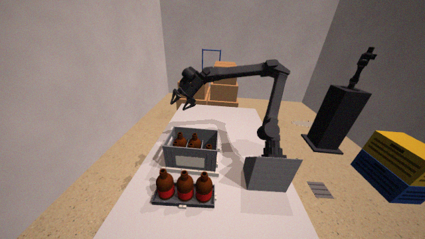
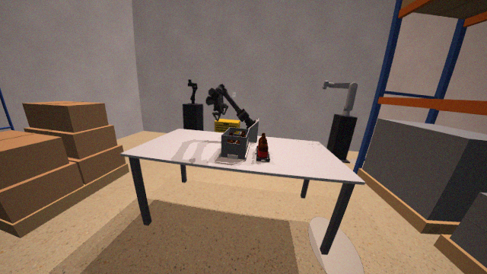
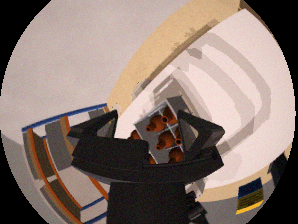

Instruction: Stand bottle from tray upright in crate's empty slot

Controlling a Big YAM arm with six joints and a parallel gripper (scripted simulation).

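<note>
The brown bottle is 33 cm to the left of my hand, 22 cm below it and 12 cm behind it. Round my hand: grey crate: 22 cm below, 11 cm to the left, 11 cm behind; dark tray: 33 cm to the left, 29 cm below, 12 cm behind.
</note>
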